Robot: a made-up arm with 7 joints.
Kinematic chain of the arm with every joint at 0, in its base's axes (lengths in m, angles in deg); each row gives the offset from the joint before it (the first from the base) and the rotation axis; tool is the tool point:
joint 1: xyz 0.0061 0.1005 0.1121 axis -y
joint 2: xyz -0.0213 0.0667 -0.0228 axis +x
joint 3: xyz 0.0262 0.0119 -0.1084 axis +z
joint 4: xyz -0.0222 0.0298 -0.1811 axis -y
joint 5: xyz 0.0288 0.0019 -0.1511 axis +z
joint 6: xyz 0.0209 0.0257 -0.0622 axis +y
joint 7: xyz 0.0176 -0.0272 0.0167 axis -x
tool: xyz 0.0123 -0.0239 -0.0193
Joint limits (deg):
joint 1: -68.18..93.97
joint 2: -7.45..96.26
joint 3: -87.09..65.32
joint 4: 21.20..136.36
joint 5: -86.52..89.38
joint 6: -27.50..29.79
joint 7: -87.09..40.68
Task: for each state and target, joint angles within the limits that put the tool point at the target. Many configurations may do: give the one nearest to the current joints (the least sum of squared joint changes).
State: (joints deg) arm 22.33 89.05 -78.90 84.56 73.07 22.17 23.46
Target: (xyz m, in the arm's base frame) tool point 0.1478 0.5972 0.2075
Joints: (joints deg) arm 50.34 96.26 -54.48 37.44 85.89 23.39 20.94
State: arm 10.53 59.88 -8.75 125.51 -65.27 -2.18 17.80
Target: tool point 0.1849 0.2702 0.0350
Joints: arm 22.26 54.48 -8.45 124.55 -64.87 0.63 15.22
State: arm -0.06 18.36 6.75 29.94 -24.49 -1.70 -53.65
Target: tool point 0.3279 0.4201 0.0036
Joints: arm 33.60 35.46 10.50 57.19 -21.39 -3.38 -55.57
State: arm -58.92 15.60 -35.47 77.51 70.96 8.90 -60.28
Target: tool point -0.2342 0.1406 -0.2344
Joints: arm -65.07 7.12 -41.72 69.02 72.11 10.58 -60.70
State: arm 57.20 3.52 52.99 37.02 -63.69 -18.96 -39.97
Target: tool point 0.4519 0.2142 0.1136
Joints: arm 69.44 -7.45 35.72 52.01 -63.22 -23.75 -39.21
